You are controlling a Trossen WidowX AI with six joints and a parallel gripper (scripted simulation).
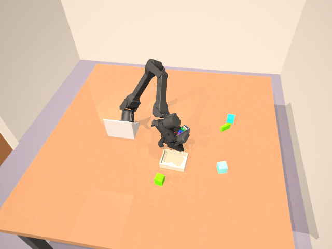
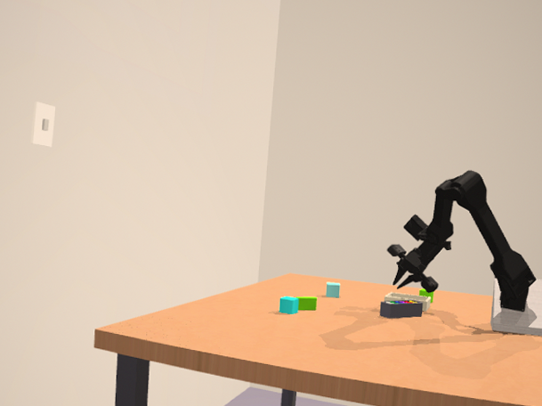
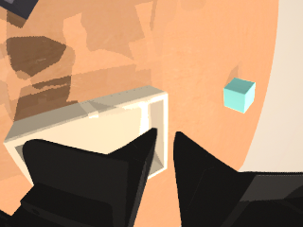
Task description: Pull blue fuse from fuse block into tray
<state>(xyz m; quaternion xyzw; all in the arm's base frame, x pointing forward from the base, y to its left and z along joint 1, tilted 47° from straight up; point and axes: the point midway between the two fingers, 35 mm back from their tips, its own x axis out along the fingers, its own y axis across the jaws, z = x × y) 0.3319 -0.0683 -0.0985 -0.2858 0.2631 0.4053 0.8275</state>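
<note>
The blue fuse is 5 cm behind my gripper tip, 16 cm to the left of it and 4 cm below it. The rest, counted from my gripper tip: white tray (4 cm behind, 3 cm to the right, 6 cm below); then pale cyan cube (21 cm ahead, 2 cm to the right, 4 cm below); then green cube (8 cm behind, 17 cm to the right, 4 cm below).
</note>
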